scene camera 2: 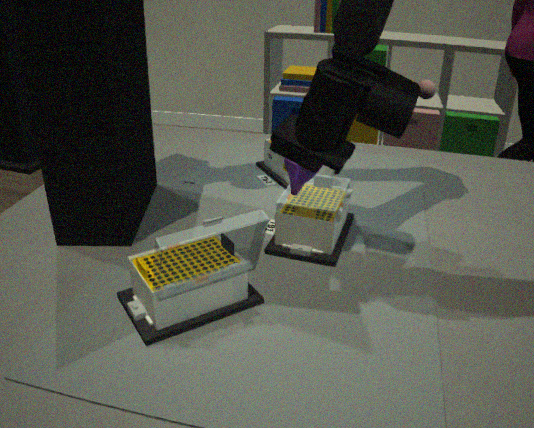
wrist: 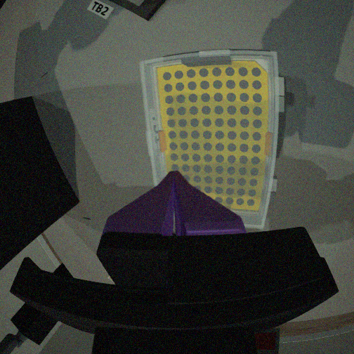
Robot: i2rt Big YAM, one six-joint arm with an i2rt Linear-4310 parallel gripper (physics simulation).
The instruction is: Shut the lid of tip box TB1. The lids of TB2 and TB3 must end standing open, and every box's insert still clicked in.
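Frame: origin at the arm's base, x left, y back, z up, level; millimetres.
Seen in the pictures: gripper, fingertip midpoint: [scene camera 2: 294,193].
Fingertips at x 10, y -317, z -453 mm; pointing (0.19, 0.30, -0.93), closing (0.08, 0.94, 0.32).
Observation:
Offsets run from my fingertips to a thing's middle. "spot": to the spot under its first point.
Tip box TB1 @[dx +23, dy -13, dz -39 mm] [scene camera 2: 306,232] [wrist: 272,165] stands mid-table on a dark base. Its clear lid @[spot: dx +63, dy -46, dz +0 mm] [scene camera 2: 334,181] appears down over the yellow insert @[dx +23, dy -25, dz -13 mm] [scene camera 2: 320,197] [wrist: 212,122], which looks level; whether it is latched I cannot tell. My gripper [scene camera 2: 296,192] [wrist: 173,178] is shut and empty, its purple tips at TB1's upper left edge in scene camera 2; contact is unclear. The front left box @[dx -186, dy +88, dz -45 mm] [scene camera 2: 200,300], its label unseen, has its clear lid [scene camera 2: 256,237] standing open and its yellow insert @[dx -193, dy +79, dz -13 mm] [scene camera 2: 185,262] seated. TB2 @[dx +233, dy +70, dz -45 mm] [scene camera 2: 274,159] is mostly hidden behind my gripper; its lid cannot be made out.
A black block-like column [scene camera 2: 100,125] [wrist: 32,175] stands left of the boxes. The TB2 label @[spot: dx +190, dy +109, dz -75 mm] [scene camera 2: 265,180] [wrist: 99,8] lies beside that box. A shelf unit [scene camera 2: 447,75] with coloured bins stands behind the table, and part of a person [scene camera 2: 525,75] shows at the far right.

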